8 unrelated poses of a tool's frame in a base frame.
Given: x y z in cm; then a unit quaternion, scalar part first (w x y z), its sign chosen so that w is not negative.
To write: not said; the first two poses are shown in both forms.
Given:
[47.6 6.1 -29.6 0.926 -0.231 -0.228 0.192]
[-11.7 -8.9 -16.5 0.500 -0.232 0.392 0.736]
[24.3 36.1 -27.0 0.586 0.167 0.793 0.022]
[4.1 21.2 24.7 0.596 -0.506 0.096 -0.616]
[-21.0 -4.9 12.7 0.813 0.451 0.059 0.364]
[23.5 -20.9 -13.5 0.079 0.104 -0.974 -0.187]
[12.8 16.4 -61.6 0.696 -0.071 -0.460 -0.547]
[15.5 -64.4 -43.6 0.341 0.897 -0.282 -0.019]
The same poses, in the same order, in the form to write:
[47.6 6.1 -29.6 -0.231 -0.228 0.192 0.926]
[-11.7 -8.9 -16.5 -0.232 0.392 0.736 0.500]
[24.3 36.1 -27.0 0.167 0.793 0.022 0.586]
[4.1 21.2 24.7 -0.506 0.096 -0.616 0.596]
[-21.0 -4.9 12.7 0.451 0.059 0.364 0.813]
[23.5 -20.9 -13.5 0.104 -0.974 -0.187 0.079]
[12.8 16.4 -61.6 -0.071 -0.460 -0.547 0.696]
[15.5 -64.4 -43.6 0.897 -0.282 -0.019 0.341]

